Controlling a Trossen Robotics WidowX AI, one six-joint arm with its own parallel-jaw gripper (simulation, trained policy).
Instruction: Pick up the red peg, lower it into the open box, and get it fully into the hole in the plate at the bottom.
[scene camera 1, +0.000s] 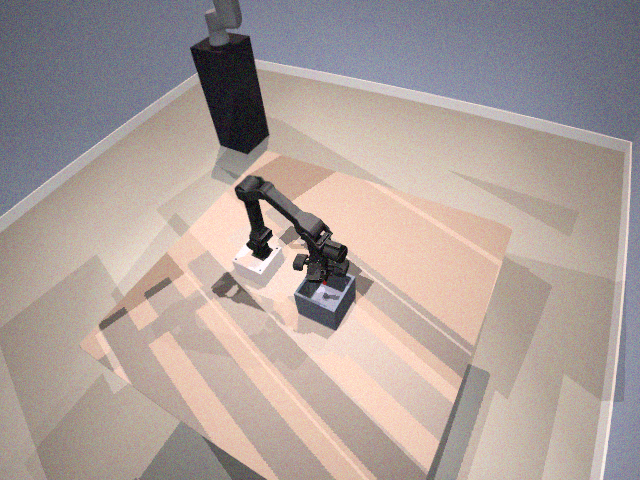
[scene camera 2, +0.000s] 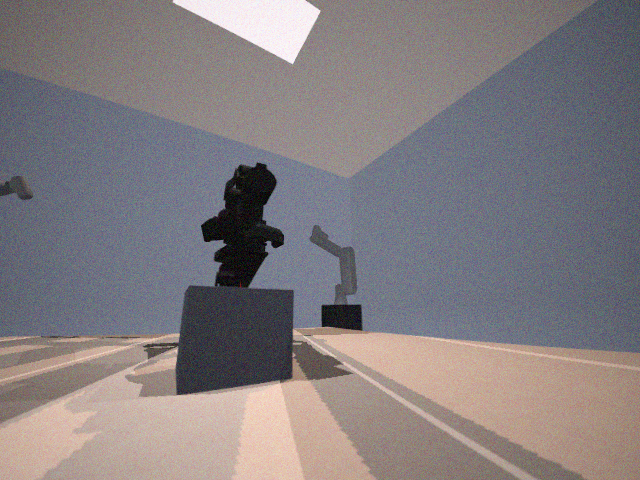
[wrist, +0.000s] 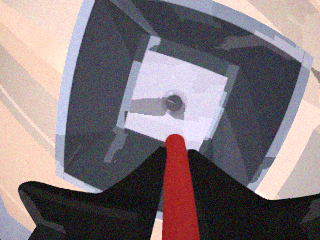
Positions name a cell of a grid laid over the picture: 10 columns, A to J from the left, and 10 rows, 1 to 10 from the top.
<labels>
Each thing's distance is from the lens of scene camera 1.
my gripper (scene camera 1: F6): 139 cm
blue-grey box (scene camera 1: F7): 137 cm
</labels>
